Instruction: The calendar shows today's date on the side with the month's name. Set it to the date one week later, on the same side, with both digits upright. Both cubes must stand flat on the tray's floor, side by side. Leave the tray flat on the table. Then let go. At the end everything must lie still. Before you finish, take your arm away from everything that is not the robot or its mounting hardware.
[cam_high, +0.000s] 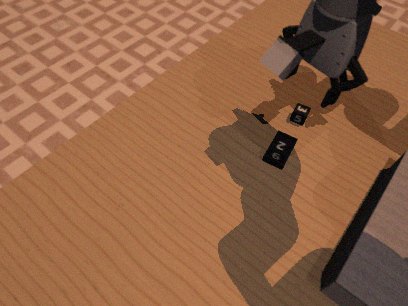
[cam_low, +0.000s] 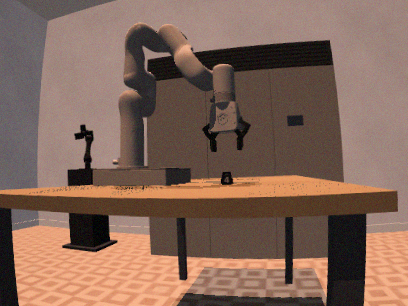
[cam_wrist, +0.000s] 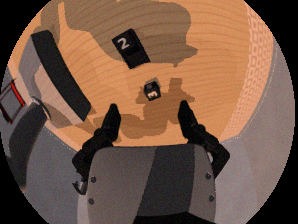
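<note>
My gripper is now 9 cm to the right of the black digit cube, 9 cm above it and 2 cm past it. The rest, counted from my hand: black cube (10 cm below, 3 cm to the right).
</note>
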